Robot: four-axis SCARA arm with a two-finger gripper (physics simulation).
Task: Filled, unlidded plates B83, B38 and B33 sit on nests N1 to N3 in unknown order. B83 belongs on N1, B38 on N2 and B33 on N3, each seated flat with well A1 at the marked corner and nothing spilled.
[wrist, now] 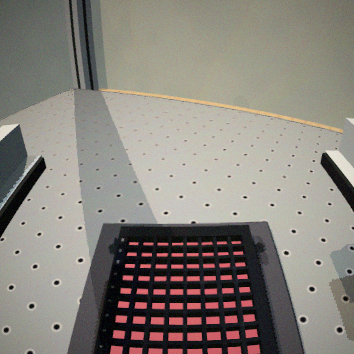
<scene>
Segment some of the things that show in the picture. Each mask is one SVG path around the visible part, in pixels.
My gripper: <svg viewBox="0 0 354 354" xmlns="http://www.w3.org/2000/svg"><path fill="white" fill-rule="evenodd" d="M19 123L2 125L0 127L0 236L32 186L46 168L44 158L41 155L27 155ZM345 118L338 150L324 150L321 155L320 164L354 212L354 118Z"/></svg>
A black well plate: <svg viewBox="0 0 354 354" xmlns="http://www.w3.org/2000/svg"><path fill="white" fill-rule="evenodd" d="M249 225L120 226L93 354L276 354L267 302Z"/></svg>
</scene>
